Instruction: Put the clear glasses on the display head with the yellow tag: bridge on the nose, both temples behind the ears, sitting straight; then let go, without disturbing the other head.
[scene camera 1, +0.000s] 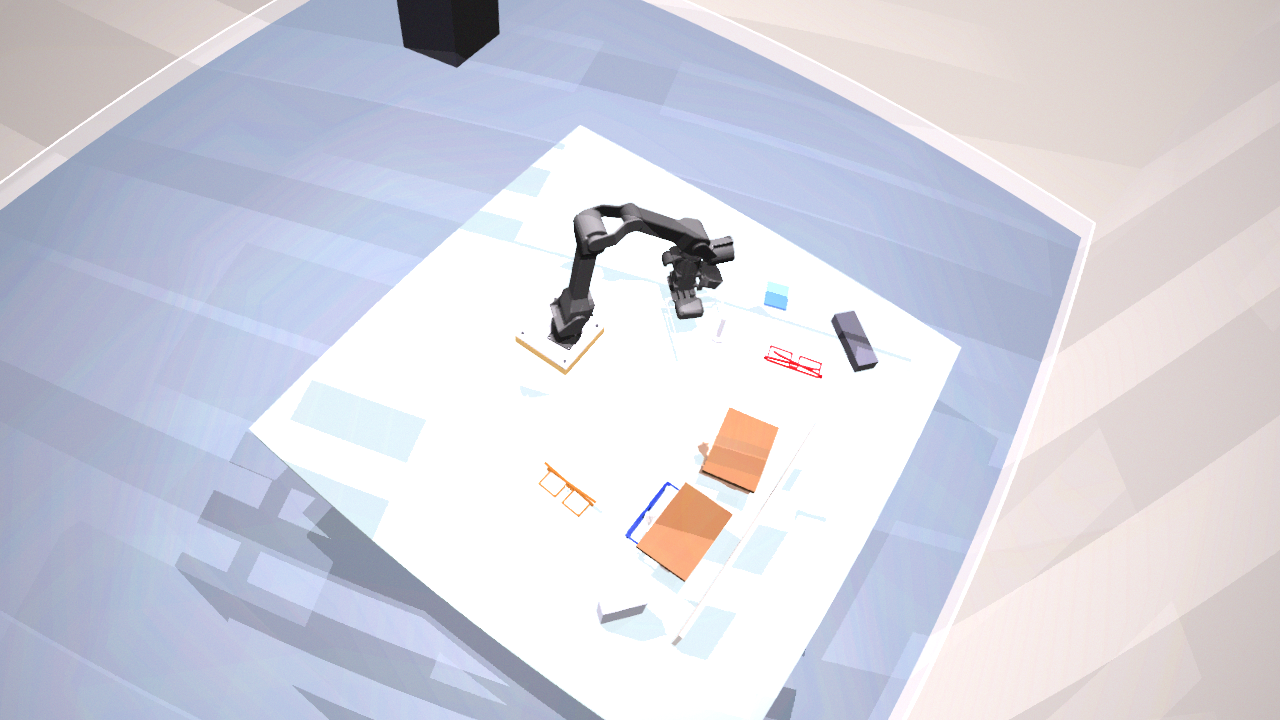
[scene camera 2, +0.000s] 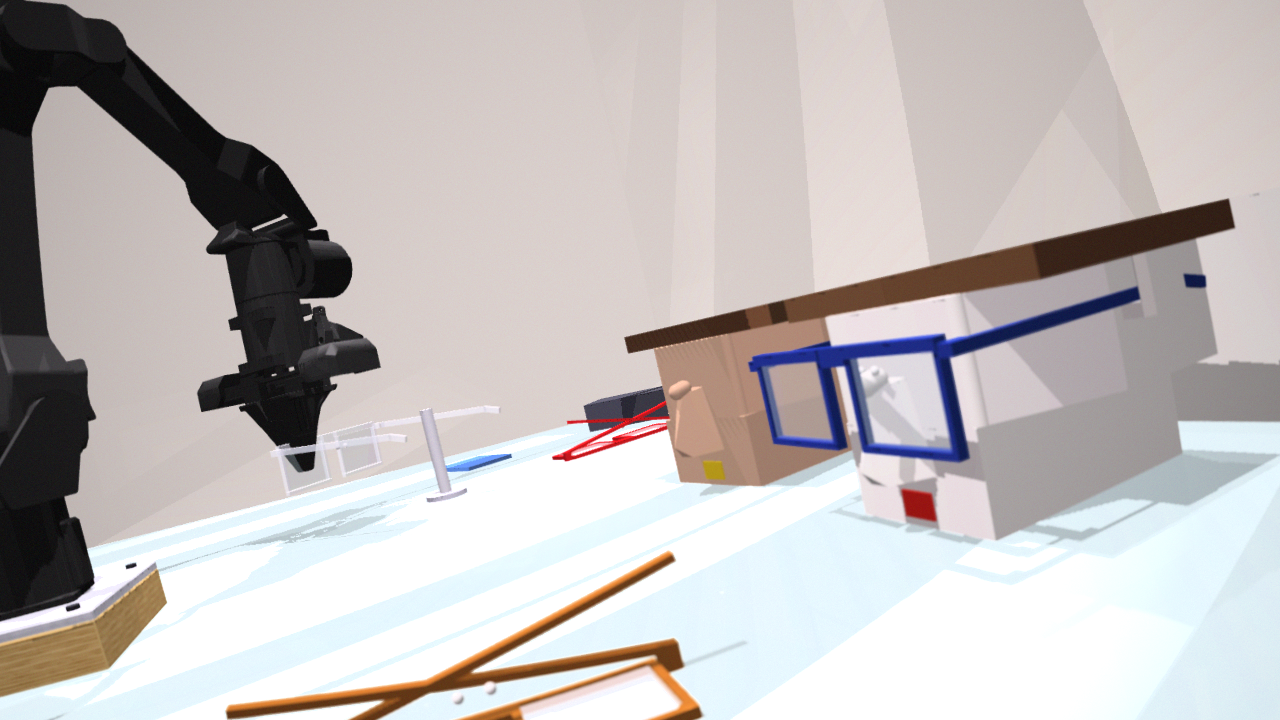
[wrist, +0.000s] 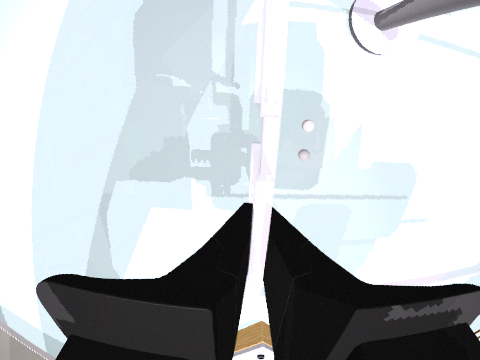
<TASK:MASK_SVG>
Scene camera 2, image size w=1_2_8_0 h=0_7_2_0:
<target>my gripper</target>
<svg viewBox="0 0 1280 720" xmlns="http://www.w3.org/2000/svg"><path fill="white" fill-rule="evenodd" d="M315 451L294 454L303 472L314 469ZM287 292L256 298L236 305L237 317L228 320L231 331L241 330L247 362L238 365L240 373L202 381L202 385L197 392L201 412L245 403L245 405L239 406L241 412L247 412L276 446L290 444L292 449L316 444L321 407L324 400L331 391L336 390L338 383L331 384L330 377L352 373L360 374L381 368L377 348L367 338L339 323L329 321L323 305L313 307L312 309L310 303L300 304L298 293Z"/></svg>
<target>clear frame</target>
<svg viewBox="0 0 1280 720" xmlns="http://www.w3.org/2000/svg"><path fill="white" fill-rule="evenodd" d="M421 417L378 423L372 421L344 430L336 430L317 436L315 445L292 449L290 444L275 447L276 450L270 453L271 457L279 458L286 496L333 482L326 449L337 449L343 477L384 465L379 442L394 441L406 443L407 435L385 434L378 436L376 429L422 422ZM315 451L314 469L303 472L294 454ZM501 411L497 407L473 407L434 414L434 418L436 420L479 412L500 414Z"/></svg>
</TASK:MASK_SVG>
